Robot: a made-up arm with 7 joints.
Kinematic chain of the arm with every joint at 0, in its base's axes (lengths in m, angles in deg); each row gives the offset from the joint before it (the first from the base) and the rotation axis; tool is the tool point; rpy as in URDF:
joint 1: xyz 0 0 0.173 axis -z
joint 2: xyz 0 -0.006 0.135 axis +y
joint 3: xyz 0 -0.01 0.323 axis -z
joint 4: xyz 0 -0.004 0.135 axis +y
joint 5: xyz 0 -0.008 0.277 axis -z
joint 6: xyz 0 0 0.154 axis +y
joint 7: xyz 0 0 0.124 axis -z
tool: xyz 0 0 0 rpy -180 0 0
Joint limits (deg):
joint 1: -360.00..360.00
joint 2: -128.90..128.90
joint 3: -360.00..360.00
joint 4: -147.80..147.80
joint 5: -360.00..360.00
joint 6: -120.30..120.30
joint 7: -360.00..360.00
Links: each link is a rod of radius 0.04 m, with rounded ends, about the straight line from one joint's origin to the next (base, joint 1, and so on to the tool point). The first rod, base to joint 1, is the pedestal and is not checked.
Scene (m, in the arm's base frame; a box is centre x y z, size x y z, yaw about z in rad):
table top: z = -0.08
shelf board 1: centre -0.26 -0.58 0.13 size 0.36 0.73 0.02 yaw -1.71
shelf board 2: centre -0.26 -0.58 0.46 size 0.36 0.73 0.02 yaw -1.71
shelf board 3: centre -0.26 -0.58 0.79 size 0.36 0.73 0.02 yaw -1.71
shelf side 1: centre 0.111 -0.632 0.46 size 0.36 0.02 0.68 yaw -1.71
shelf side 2: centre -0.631 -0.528 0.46 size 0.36 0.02 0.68 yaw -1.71
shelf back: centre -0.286 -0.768 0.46 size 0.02 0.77 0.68 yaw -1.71
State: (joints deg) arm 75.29 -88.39 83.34 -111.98 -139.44 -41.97 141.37
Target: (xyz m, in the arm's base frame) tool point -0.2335 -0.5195 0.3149
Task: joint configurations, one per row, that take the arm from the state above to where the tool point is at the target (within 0.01 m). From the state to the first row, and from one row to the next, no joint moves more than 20 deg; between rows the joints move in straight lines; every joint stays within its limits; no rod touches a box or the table.
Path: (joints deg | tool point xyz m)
1: 71.82 -92.31 102.25 -115.56 -142.46 -37.72 141.37 | 0.3746 0.4238 0.3464
2: 68.36 -96.23 121.16 -119.14 -145.48 -33.46 141.37 | 0.3036 0.4094 0.4923
3: 64.89 -100.14 140.07 -122.73 -148.51 -29.21 141.37 | 0.1825 0.3800 0.6070
4: 61.42 -104.06 158.98 -126.31 -151.53 -24.95 141.37 | 0.0334 0.3260 0.6742
5: 57.96 -107.98 177.89 -129.89 -154.55 -20.70 141.37 | -0.1156 0.2436 0.6875
6: 54.49 -111.90 196.80 -133.47 -157.57 -16.44 141.37 | -0.2370 0.1367 0.6506
7: 51.02 -115.82 215.71 -137.05 -160.60 -12.19 141.37 | -0.3093 0.0177 0.5763
8: 47.56 -119.73 234.61 -140.64 -163.62 -7.93 141.37 | -0.3222 -0.0965 0.4830
9: 44.09 -123.65 253.52 -144.22 -166.64 -3.68 141.37 | -0.2791 -0.1879 0.3902
10: 40.62 -127.57 272.43 -147.80 -169.66 0.58 141.37 | -0.1947 -0.2426 0.3149
11: 22.43 -128.01 263.52 -138.92 -169.68 -15.58 141.37 | -0.2339 -0.3339 0.3166
12: 4.25 -128.46 254.61 -130.04 -169.70 -31.74 141.37 | -0.2481 -0.4283 0.3190
13: -13.94 -128.90 245.69 -121.16 -169.72 -47.90 141.37 | -0.2335 -0.5195 0.3149

